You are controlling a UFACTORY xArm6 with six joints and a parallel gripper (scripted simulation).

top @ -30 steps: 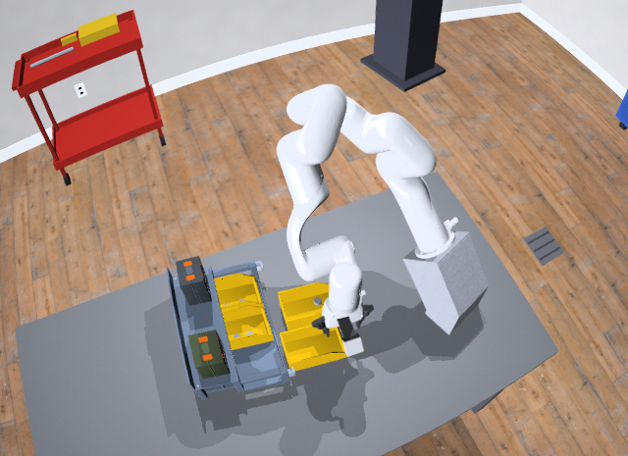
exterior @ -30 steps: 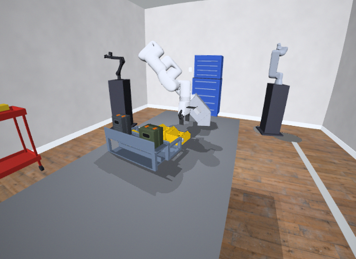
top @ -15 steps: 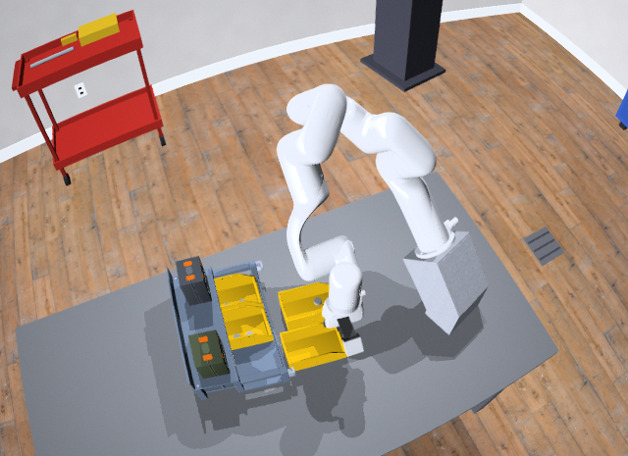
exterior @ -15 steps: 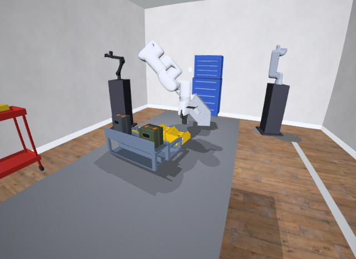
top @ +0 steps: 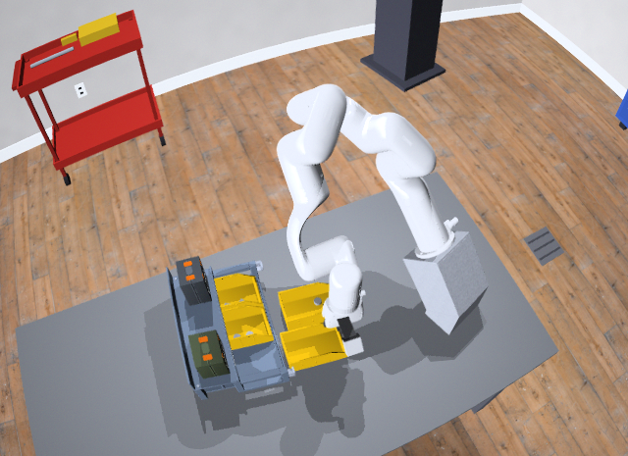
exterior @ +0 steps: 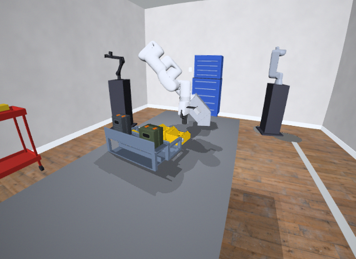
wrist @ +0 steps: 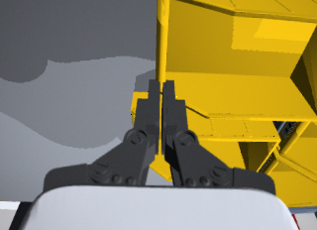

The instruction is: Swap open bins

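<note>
My gripper is now 13 cm short of the shelf lip, 17 cm to the left of it and 11 cm above it. Round my hand: olive box: 35 cm ahead, 13 cm to the right, 3 cm above; then dark grey box: 26 cm ahead, 35 cm to the right, 4 cm above.
</note>
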